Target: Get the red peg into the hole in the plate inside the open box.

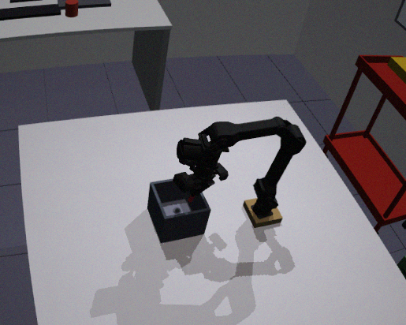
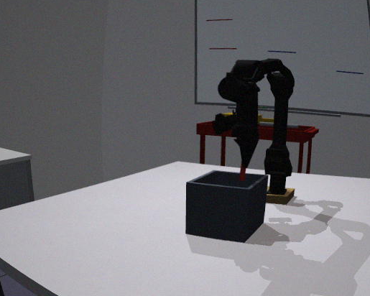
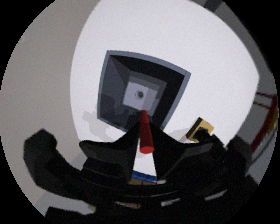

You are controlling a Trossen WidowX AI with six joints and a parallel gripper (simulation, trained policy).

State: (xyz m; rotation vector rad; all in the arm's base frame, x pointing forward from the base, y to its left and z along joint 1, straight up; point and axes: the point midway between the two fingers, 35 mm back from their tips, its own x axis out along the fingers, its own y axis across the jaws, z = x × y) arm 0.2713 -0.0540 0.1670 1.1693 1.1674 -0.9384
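The light plate lies 12 cm below my gripper tip, 3 cm to the right of it and 3 cm ahead of it. Round my gripper tip: red peg 1 cm above.
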